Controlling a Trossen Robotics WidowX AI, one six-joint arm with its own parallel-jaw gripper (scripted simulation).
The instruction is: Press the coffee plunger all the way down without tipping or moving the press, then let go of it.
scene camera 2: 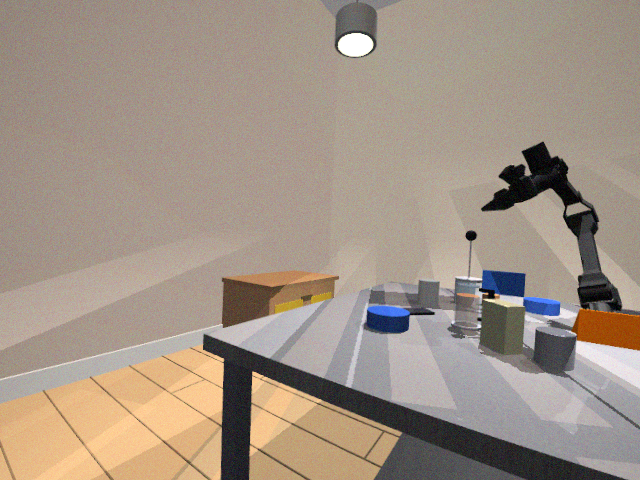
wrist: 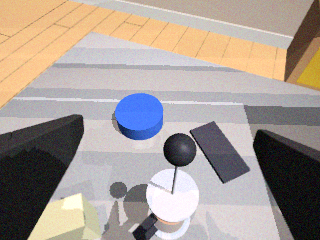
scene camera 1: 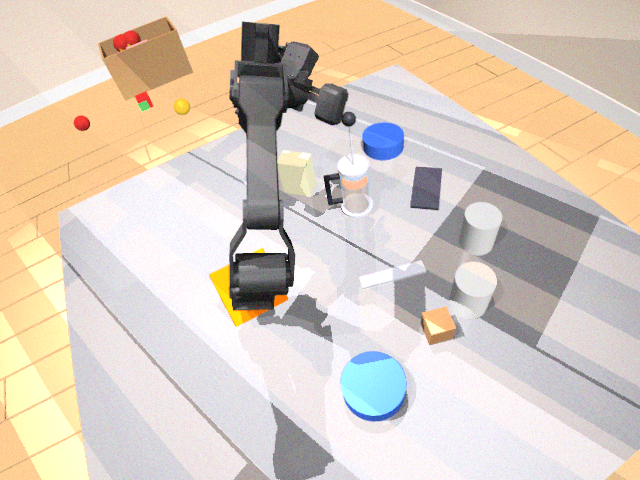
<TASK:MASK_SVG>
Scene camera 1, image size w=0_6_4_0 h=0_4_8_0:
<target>my gripper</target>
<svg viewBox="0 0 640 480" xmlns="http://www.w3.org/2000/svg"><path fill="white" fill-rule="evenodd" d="M278 45L278 63L286 64L289 91L287 110L291 108L302 112L303 105L309 99L317 103L314 112L316 119L330 125L341 123L348 101L347 90L333 83L324 83L319 89L312 85L313 80L308 79L319 59L319 54L308 44L295 41L286 42L284 46Z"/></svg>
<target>coffee press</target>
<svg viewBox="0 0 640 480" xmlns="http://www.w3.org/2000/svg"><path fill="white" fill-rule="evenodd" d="M346 112L343 114L342 122L344 125L349 126L351 155L339 160L337 164L339 173L323 175L328 206L341 204L345 215L351 218L361 218L367 216L373 209L373 201L370 198L370 164L366 157L353 155L351 126L356 123L357 119L353 112ZM340 179L342 197L332 199L330 180Z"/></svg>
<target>dark flat plate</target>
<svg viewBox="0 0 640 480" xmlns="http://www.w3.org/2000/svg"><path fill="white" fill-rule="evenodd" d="M416 166L410 208L438 210L442 168Z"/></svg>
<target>brown cube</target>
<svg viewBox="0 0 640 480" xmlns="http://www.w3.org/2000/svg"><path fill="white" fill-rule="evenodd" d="M447 307L430 310L422 314L421 327L429 345L453 339L456 327Z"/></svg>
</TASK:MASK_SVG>
